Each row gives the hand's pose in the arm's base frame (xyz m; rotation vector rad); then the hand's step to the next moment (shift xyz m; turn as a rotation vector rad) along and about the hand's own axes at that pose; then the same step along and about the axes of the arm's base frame.
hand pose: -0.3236 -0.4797 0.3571 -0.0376 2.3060 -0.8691
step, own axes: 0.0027 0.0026 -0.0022 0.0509 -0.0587 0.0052
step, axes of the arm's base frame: -0.0029 0.0026 -0.0019 -0.0480 -0.0612 0.0028
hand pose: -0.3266 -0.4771 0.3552 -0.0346 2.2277 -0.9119
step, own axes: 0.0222 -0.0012 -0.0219 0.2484 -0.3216 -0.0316
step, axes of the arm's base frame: -0.0305 0.0061 -0.0020 -0.2784 -0.2909 0.0634
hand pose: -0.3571 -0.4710 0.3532 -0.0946 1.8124 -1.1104
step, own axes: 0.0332 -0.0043 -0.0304 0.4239 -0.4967 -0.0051
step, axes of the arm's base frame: -0.0422 0.0004 -0.0163 -0.4179 -0.4975 0.0653
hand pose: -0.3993 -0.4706 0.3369 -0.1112 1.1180 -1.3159
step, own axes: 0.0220 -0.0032 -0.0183 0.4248 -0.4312 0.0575
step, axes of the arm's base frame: -0.0183 -0.0094 -0.0201 -0.3285 -0.5086 0.0554
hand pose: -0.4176 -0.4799 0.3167 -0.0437 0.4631 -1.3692
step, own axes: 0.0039 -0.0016 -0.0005 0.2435 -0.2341 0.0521
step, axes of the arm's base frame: -0.0012 -0.0039 -0.0011 -0.1696 -0.2932 0.0453
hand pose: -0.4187 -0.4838 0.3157 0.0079 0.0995 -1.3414
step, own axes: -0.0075 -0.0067 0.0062 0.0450 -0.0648 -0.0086
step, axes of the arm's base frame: -0.0078 0.0054 0.0071 -0.0535 -0.0580 -0.0087
